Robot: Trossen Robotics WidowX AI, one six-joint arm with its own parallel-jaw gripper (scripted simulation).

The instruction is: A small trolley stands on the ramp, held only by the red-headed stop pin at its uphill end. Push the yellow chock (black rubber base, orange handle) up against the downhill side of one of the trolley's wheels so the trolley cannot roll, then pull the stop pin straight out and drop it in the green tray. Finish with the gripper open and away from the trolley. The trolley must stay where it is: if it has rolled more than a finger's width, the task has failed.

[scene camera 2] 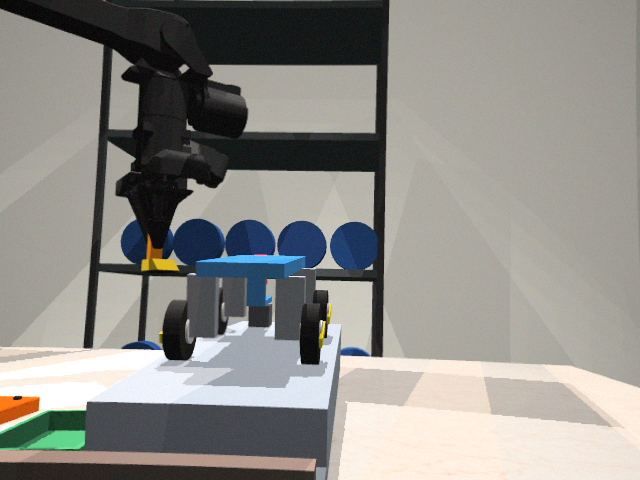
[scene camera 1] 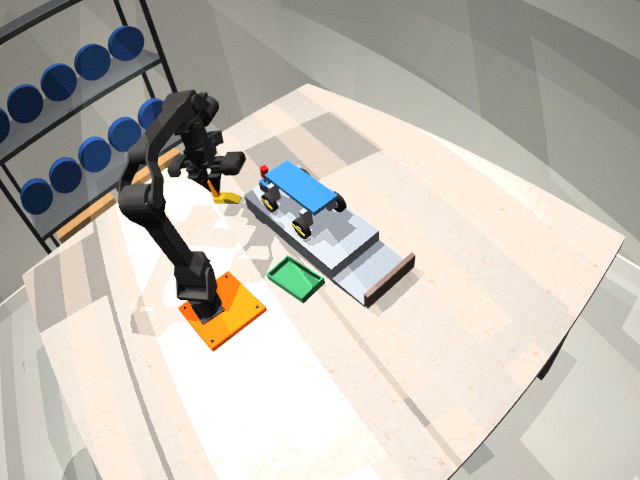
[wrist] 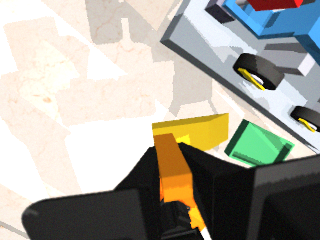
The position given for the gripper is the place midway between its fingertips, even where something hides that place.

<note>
The gripper (scene camera 2: 155,249) carries a yellow chock (wrist: 205,132). Also in view: a blue-topped trolley (scene camera 2: 302,313), a brown stop bar (scene camera 1: 381,287), a grey ramp (scene camera 2: 243,393) and a green tray (scene camera 1: 291,276).
The blue-topped trolley also shows in scene camera 1 (scene camera 1: 294,181). The gripper is seen too in scene camera 1 (scene camera 1: 215,191) and in the wrist view (wrist: 166,150). The grey ramp also shows in scene camera 1 (scene camera 1: 337,239).
</note>
